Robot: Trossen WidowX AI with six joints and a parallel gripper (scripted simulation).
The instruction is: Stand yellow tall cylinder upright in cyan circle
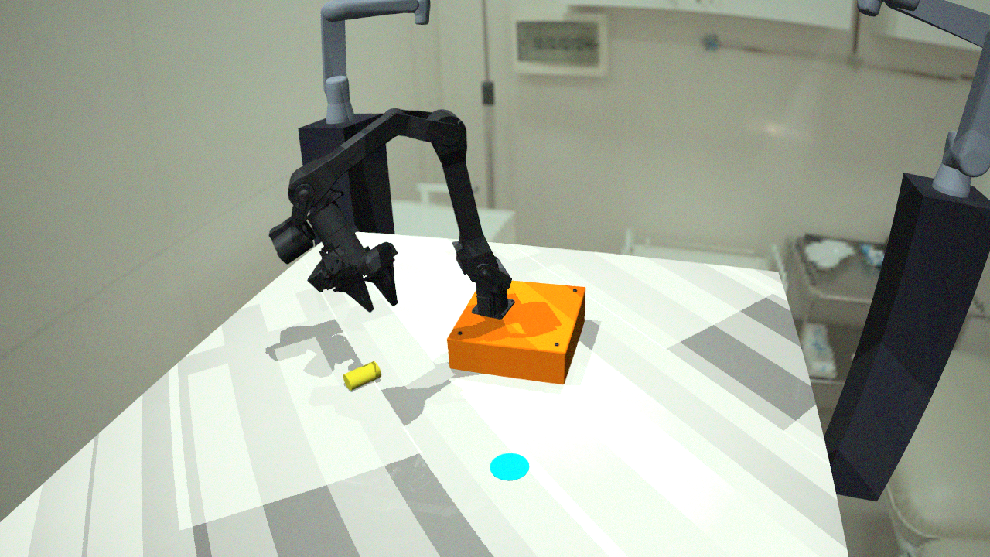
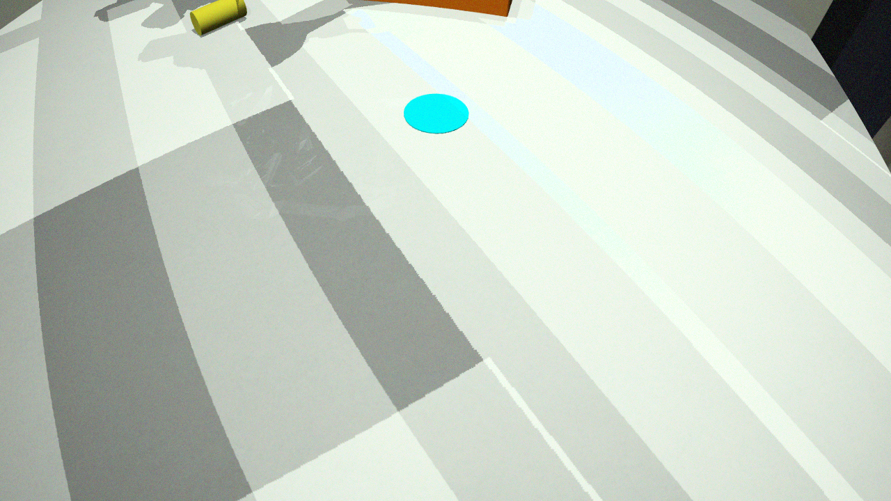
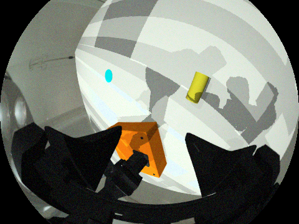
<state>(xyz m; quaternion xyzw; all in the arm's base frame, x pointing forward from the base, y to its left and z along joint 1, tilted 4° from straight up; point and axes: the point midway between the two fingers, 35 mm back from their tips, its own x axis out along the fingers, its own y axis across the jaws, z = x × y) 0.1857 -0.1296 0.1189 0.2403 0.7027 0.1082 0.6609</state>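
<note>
The yellow cylinder is 130 mm below my gripper tip, 50 mm to the right of it and 40 mm ahead of it. Also, from my gripper tip: cyan circle (290 mm to the left, 150 mm below, 120 mm ahead).
</note>
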